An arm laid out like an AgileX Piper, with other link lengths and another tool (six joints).
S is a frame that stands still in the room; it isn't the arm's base.
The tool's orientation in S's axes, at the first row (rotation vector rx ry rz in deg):
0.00 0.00 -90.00
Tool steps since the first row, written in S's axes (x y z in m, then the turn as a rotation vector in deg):
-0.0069 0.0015 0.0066 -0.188 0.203 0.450
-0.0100 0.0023 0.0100 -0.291 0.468 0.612
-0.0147 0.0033 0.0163 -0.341 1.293 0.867
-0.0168 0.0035 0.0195 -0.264 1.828 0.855
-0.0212 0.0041 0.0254 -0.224 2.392 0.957
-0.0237 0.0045 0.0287 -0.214 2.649 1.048
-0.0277 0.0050 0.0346 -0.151 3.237 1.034
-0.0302 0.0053 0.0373 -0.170 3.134 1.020
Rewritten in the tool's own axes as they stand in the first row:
-0.0015 -0.0069 0.0066 -0.203 -0.188 0.450
-0.0023 -0.0100 0.0100 -0.468 -0.291 0.612
-0.0033 -0.0147 0.0163 -1.293 -0.341 0.867
-0.0035 -0.0168 0.0195 -1.828 -0.264 0.855
-0.0041 -0.0212 0.0254 -2.392 -0.224 0.957
-0.0045 -0.0237 0.0287 -2.649 -0.214 1.048
-0.0050 -0.0277 0.0346 -3.237 -0.151 1.034
-0.0053 -0.0302 0.0373 -3.134 -0.170 1.020

